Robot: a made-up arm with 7 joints. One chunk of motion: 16 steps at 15 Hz.
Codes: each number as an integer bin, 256 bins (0 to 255) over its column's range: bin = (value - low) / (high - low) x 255, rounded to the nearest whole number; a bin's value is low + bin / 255 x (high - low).
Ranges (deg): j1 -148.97..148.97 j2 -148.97..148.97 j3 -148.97..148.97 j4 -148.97..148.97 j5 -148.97..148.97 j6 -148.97..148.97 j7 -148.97..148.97
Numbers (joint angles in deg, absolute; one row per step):
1: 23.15 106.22 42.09 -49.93 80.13 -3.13 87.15
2: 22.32 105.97 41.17 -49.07 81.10 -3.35 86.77
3: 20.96 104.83 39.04 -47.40 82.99 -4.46 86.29
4: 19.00 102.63 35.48 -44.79 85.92 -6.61 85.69
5: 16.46 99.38 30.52 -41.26 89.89 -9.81 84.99
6: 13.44 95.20 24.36 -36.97 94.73 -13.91 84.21
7: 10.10 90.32 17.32 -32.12 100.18 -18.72 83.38
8: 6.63 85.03 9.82 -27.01 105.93 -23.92 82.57
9: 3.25 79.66 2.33 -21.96 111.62 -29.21 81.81
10: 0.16 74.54 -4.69 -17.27 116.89 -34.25 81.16
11: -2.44 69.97 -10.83 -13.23 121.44 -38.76 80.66
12: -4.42 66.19 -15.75 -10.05 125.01 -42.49 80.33
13: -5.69 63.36 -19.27 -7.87 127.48 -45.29 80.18
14: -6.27 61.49 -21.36 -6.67 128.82 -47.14 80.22
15: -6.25 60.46 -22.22 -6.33 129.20 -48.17 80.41
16: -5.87 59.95 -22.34 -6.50 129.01 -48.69 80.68
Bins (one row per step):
1: 147 218 164 85 196 125 202
2: 147 218 163 86 197 125 202
3: 145 217 161 87 199 124 201
4: 144 215 158 89 201 122 201
5: 142 213 154 92 204 119 200
6: 139 209 148 96 209 116 200
7: 136 205 142 100 213 111 199
8: 133 200 136 104 218 107 198
9: 130 196 129 109 223 102 198
10: 128 191 123 113 228 98 197
11: 125 187 118 116 231 94 197
12: 124 184 114 119 234 91 196
13: 123 182 111 121 237 89 196
14: 122 180 109 122 238 87 196
15: 122 179 108 122 238 86 196
16: 122 179 108 122 238 86 197

